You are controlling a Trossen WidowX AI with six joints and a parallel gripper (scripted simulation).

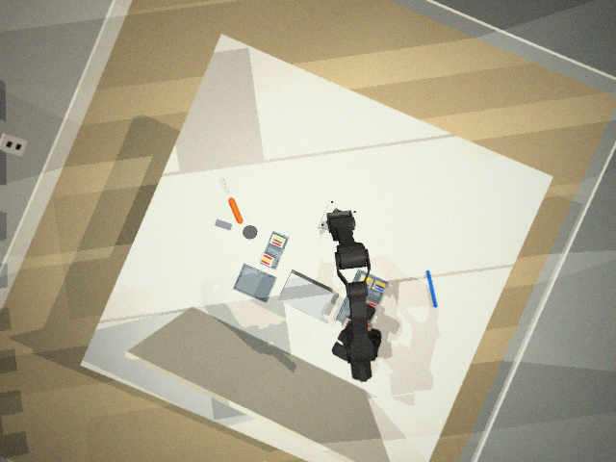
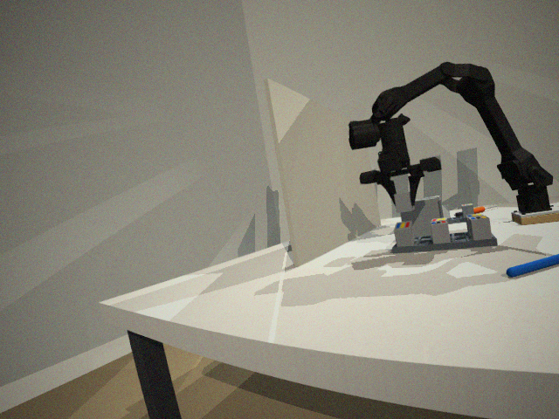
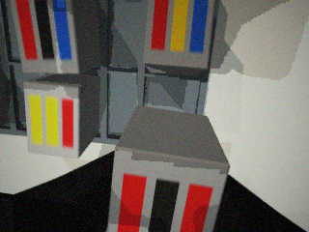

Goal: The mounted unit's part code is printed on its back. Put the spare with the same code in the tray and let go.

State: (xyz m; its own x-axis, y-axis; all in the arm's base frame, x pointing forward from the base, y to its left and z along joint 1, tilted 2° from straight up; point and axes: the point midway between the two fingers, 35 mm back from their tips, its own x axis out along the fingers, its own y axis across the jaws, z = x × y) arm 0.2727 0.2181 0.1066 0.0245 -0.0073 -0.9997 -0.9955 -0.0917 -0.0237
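The tray lies 350 mm to the right of my gripper tip, 90 mm below it and 80 mm ahead of it. From my gripper tip the other things lie so: grey mounted unit: 170 mm to the right, 40 mm below; grey block: 20 mm above; pale panel: 240 mm ahead, 150 mm to the right, 130 mm above.
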